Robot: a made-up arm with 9 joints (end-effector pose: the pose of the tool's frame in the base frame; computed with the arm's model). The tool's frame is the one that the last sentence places.
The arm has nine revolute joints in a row. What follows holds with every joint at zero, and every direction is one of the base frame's. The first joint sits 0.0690 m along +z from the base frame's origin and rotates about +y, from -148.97 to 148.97 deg. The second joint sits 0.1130 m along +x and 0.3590 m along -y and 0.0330 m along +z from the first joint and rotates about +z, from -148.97 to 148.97 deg. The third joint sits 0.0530 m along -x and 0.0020 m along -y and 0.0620 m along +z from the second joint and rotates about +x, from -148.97 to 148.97 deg. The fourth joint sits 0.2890 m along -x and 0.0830 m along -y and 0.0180 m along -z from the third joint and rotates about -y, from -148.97 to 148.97 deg. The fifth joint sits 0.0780 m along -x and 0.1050 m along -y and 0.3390 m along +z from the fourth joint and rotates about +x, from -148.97 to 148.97 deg. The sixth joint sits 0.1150 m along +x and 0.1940 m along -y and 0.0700 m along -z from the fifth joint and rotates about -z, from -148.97 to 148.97 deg. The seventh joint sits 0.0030 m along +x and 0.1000 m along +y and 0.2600 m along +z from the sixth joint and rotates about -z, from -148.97 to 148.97 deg. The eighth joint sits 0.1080 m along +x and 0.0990 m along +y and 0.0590 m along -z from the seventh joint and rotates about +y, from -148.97 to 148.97 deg. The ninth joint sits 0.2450 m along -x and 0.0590 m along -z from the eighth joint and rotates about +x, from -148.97 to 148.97 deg. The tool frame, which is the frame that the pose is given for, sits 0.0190 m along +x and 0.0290 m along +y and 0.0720 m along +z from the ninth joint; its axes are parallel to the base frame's.
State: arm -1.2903 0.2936 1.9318 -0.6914 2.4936 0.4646 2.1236 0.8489 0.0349
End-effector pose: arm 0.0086 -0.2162 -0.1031 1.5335 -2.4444 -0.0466
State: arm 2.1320 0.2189 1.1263 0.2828 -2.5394 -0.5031 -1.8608 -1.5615 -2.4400
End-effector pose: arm 0.2964 -0.8948 0.4764 0.2220 0.3320 1.4023
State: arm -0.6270 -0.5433 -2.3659 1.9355 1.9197 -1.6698 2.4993 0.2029 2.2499
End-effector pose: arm -0.4990 -0.0812 0.2345 1.6940 0.4229 -0.3863
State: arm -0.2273 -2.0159 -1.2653 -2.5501 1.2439 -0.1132 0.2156 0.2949 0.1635
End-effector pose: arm -0.3423 -0.1249 0.3518 -0.8031 -0.2267 1.3961
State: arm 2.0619 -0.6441 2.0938 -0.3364 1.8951 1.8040 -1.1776 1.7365 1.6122
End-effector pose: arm -0.3003 -0.0237 -0.0079 -1.3539 0.3719 -0.7239
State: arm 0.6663 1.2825 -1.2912 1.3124 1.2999 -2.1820 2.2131 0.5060 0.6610
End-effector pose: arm 0.4390 -1.0037 0.4020 0.7455 0.9709 2.3473
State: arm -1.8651 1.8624 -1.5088 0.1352 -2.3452 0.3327 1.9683 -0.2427 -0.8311
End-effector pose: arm -0.1008 -0.6020 -0.2186 -1.4388 0.5525 -0.7588
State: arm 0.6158 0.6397 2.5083 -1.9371 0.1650 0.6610 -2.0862 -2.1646 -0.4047
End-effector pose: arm 0.1075 -0.3094 0.1915 -1.8362 -1.5598 1.1726
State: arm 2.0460 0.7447 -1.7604 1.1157 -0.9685 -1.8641 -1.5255 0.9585 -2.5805
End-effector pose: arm 0.5517 -0.7009 0.7487 -1.1506 0.9757 0.2122
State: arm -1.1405 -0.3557 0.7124 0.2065 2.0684 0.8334 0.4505 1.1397 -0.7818
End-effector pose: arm 0.0102 -0.7355 -0.0828 0.9403 0.0964 2.2781
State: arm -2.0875 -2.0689 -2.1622 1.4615 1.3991 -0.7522 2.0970 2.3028 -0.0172
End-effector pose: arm -0.7216 -0.2346 0.4094 1.7787 0.6772 0.6776
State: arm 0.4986 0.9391 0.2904 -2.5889 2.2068 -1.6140 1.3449 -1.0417 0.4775
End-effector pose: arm 0.0025 -0.4523 -0.0675 -0.4508 0.7079 -1.2444
